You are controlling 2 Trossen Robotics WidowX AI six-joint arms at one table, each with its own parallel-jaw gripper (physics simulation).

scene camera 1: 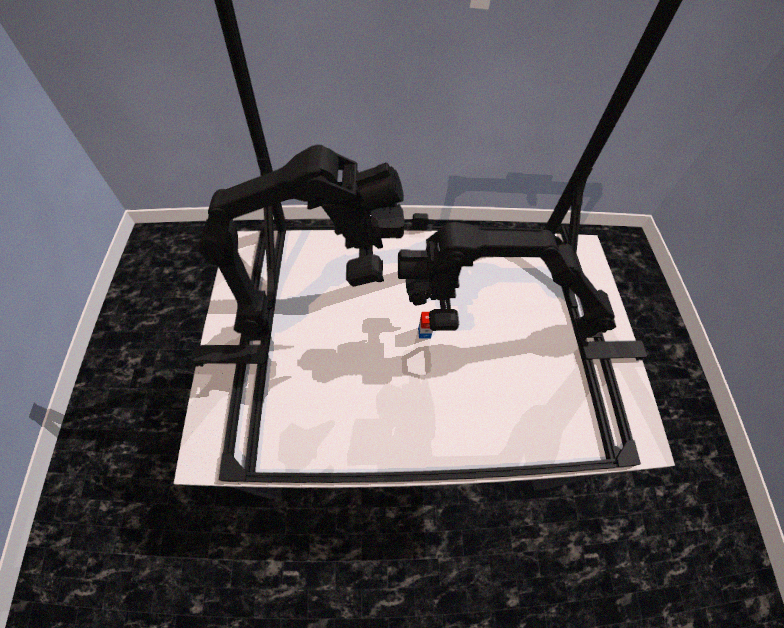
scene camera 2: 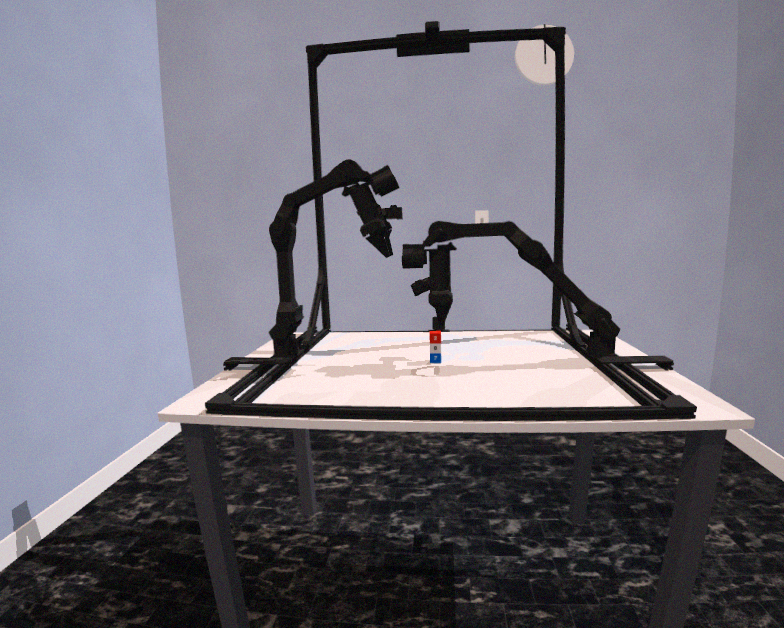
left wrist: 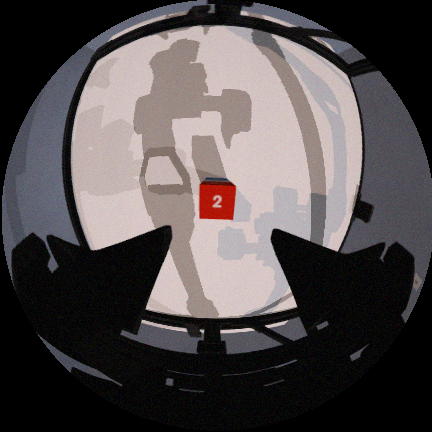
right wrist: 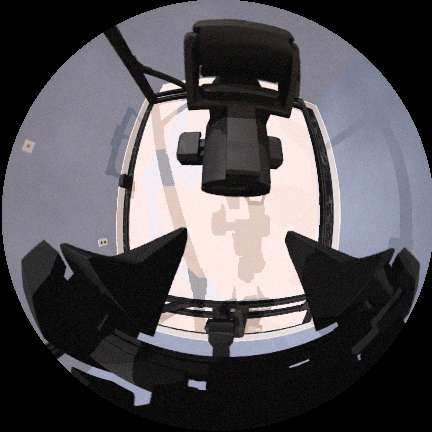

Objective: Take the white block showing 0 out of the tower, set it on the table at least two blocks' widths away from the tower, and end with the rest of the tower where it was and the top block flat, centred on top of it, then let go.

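Places are measured from the left arm's base along level axes (x ahead, y left, z up), in metres.
Pixels of known places: left gripper, fingertip midpoint: (scene camera 1: 436, 310) (scene camera 2: 441, 323) (left wrist: 222, 232); right gripper, fingertip midpoint: (scene camera 1: 381, 264) (scene camera 2: 389, 256) (right wrist: 237, 234); left arm's base at its link origin: (scene camera 1: 588, 327) (scene camera 2: 601, 353) (left wrist: 211, 326); right arm's base at its link origin: (scene camera 1: 255, 329) (scene camera 2: 285, 354) (right wrist: 220, 311).
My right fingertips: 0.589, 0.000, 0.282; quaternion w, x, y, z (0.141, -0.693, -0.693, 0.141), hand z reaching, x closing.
Ahead of a thing's pixels: the offset from my right fingertips to its top centre, as dx, dy, dz. "*": to the spot under its first point. Level surfaces: height alone.
The tower stands upright: a red block showing 2 {-0.122, +0.003, -0.215} (scene camera 1: 425, 317) (scene camera 2: 435, 337) (left wrist: 217, 201) on top, the white block showing 0 {-0.122, +0.003, -0.244} (scene camera 2: 435, 348) in the middle, a blue block showing 7 {-0.122, +0.003, -0.273} (scene camera 1: 425, 335) (scene camera 2: 435, 358) (left wrist: 216, 179) at the bottom. My left gripper (scene camera 1: 445, 319) (scene camera 2: 440, 326) (left wrist: 222, 232) is open and empty, pointing down close to the tower's top; in scene camera 1 it covers part of the tower's right side. My right gripper (scene camera 1: 364, 269) (scene camera 2: 390, 253) (right wrist: 237, 234) is open and empty, high up to the left. The tower does not show in the right wrist view.
The white table {dz -0.301} (scene camera 1: 510, 405) (scene camera 2: 523, 385) carries a black frame {* -0.098, +0.364, -0.281} (scene camera 1: 425, 472) (scene camera 2: 445, 412) along its edges, with tall posts at the back. The left arm's wrist (right wrist: 235, 150) fills the upper middle of the right wrist view. Arm shadows cross the table.
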